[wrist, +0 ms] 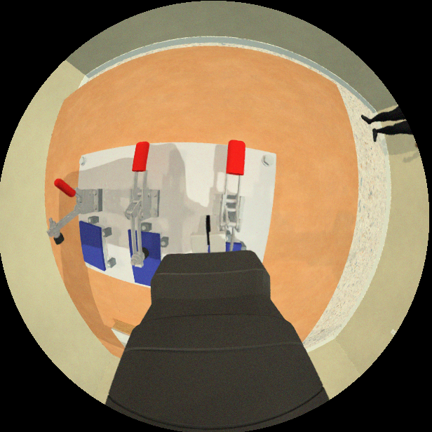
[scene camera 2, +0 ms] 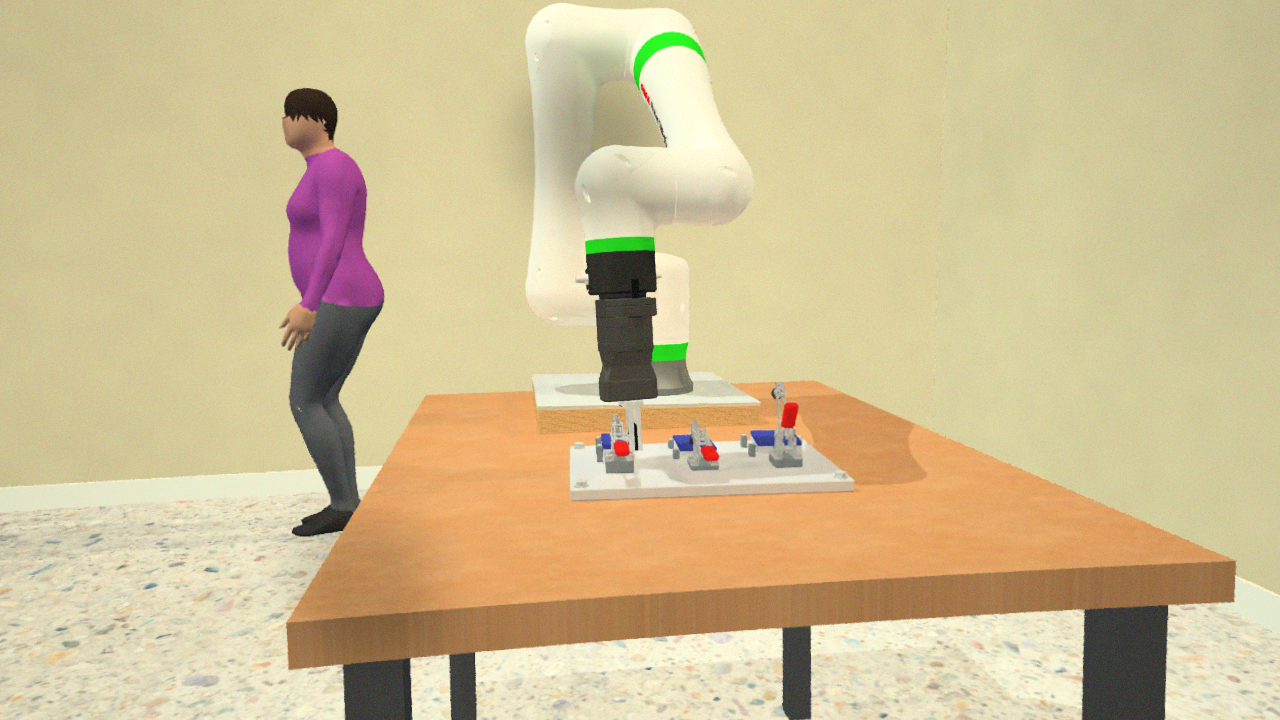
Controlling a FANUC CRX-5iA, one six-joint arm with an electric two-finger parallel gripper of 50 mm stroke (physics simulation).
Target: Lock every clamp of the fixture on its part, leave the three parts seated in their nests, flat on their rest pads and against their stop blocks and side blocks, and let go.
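Frame: origin at the arm's base, x back, y right, z up, level; metres.
Seen in the pictures: gripper, fingertip midpoint: [scene camera 2: 635, 449].
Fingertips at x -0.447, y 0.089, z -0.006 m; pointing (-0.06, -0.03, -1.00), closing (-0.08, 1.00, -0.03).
A point is followed by its place in that frame.
The white fixture plate [scene camera 2: 644, 480] @[x -0.522, y 0.087, z -0.028 m] [wrist: 260, 200] carries three blue parts with toggle clamps. In the scene view, the left clamp's red handle [scene camera 2: 621, 447] @[x -0.532, y 0.117, z 0.017 m] [wrist: 236, 157] and middle clamp's red handle [scene camera 2: 709, 454] @[x -0.544, y 0.010, z 0.007 m] [wrist: 140, 156] are down, their arms over the left part [scene camera 2: 605, 440] @[x -0.402, y 0.125, z -0.002 m] [wrist: 233, 246] and middle part [scene camera 2: 684, 442] @[x -0.392, y 0.013, z -0.012 m] [wrist: 152, 241]. The right clamp's red handle [scene camera 2: 789, 414] @[x -0.503, y -0.104, z 0.044 m] [wrist: 65, 187] is raised, its arm up, off the right part [scene camera 2: 765, 437] @[x -0.403, y -0.100, z -0.007 m] [wrist: 93, 245]. My gripper [scene camera 2: 634, 445] @[x -0.447, y 0.089, z -0.006 m] [wrist: 208, 223] is shut and empty, low between the left and middle parts. My gripper body partly hides the left part in the wrist view.
The wooden table [scene camera 2: 716, 537] @[x -0.703, y 0.037, z -0.043 m] [wrist: 210, 95] bears the plate. The robot's base stands on a pale board [scene camera 2: 554, 390] @[x 0.006, y 0.180, z 0.004 m] behind the fixture. Small grey blocks [scene camera 2: 751, 450] @[x -0.428, y -0.074, z -0.019 m] [wrist: 107, 231] stand beside the parts. A person [scene camera 2: 331, 223] [wrist: 390, 122] stands beyond the table's left side in the scene view.
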